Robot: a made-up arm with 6 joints. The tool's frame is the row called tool.
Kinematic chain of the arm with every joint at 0, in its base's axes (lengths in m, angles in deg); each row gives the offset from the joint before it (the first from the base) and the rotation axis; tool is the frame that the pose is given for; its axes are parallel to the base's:
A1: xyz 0 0 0.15 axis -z
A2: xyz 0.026 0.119 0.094 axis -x
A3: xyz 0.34 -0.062 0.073 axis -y
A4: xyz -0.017 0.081 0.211 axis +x
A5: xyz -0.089 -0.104 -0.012 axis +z
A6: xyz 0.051 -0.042 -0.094 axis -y
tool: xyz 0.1 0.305 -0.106
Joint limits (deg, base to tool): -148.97..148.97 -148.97..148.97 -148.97..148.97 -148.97..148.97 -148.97..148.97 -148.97..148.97
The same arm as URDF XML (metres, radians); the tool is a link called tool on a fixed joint. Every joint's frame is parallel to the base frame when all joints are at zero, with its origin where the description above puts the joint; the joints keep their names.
<robot name="arm">
  <joint name="tool_fixed" type="fixed">
    <parent link="link6"/>
    <child link="tool"/>
    <origin xyz="0.1000 0.3050 -0.1060"/>
  </joint>
  <joint name="A6" type="revolute">
    <parent link="link5"/>
    <child link="link6"/>
    <origin xyz="0.0510 -0.0420 -0.0940"/>
    <axis xyz="0 -1 0"/>
    <limit lower="-2.6000" upper="2.6000"/>
  </joint>
  <joint name="A5" type="revolute">
    <parent link="link4"/>
    <child link="link5"/>
    <origin xyz="-0.0890 -0.1040 -0.0120"/>
    <axis xyz="0 0 1"/>
    <limit lower="-2.6000" upper="2.6000"/>
  </joint>
  <joint name="A4" type="revolute">
    <parent link="link3"/>
    <child link="link4"/>
    <origin xyz="-0.0170 0.0810 0.2110"/>
    <axis xyz="1 0 0"/>
    <limit lower="-2.6000" upper="2.6000"/>
  </joint>
  <joint name="A3" type="revolute">
    <parent link="link2"/>
    <child link="link3"/>
    <origin xyz="0.3400 -0.0620 0.0730"/>
    <axis xyz="0 -1 0"/>
    <limit lower="-2.6000" upper="2.6000"/>
  </joint>
  <joint name="A2" type="revolute">
    <parent link="link1"/>
    <child link="link2"/>
    <origin xyz="0.0260 0.1190 0.0940"/>
    <axis xyz="-1 0 0"/>
    <limit lower="-2.6000" upper="2.6000"/>
  </joint>
  <joint name="A1" type="revolute">
    <parent link="base_link"/>
    <child link="link1"/>
    <origin xyz="0.0000 0.0000 0.1500"/>
    <axis xyz="0 0 -1"/>
    <limit lower="-2.6000" upper="2.6000"/>
  </joint>
  <link name="base_link"/>
  <link name="link1"/>
  <link name="link2"/>
  <link name="link3"/>
  <link name="link4"/>
  <link name="link5"/>
  <link name="link6"/>
  <link name="tool"/>
</robot>

